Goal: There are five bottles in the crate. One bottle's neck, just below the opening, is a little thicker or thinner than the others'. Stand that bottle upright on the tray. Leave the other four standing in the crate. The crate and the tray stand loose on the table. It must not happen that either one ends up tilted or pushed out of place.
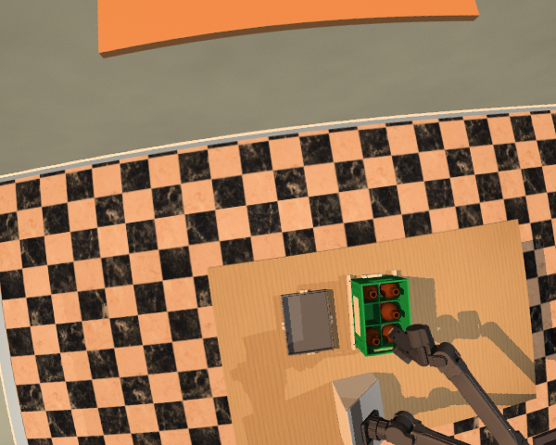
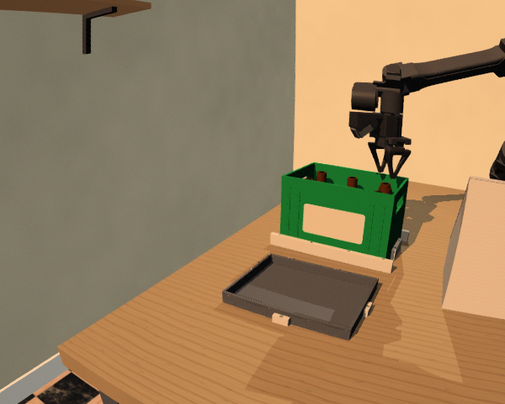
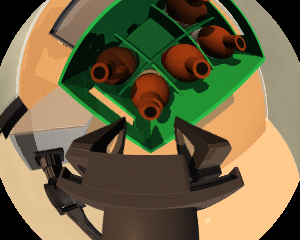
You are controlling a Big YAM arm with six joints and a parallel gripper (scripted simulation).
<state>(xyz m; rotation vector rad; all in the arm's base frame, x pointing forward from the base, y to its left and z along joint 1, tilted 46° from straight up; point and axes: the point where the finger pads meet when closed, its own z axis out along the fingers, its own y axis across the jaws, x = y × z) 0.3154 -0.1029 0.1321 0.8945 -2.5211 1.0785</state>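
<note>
My hand is 9 cm short of the green crate, 3 cm to the right of it and 11 cm above it. Also, from my hand: dark grey tray 10 cm ahead, 31 cm to the left, 18 cm below.
</note>
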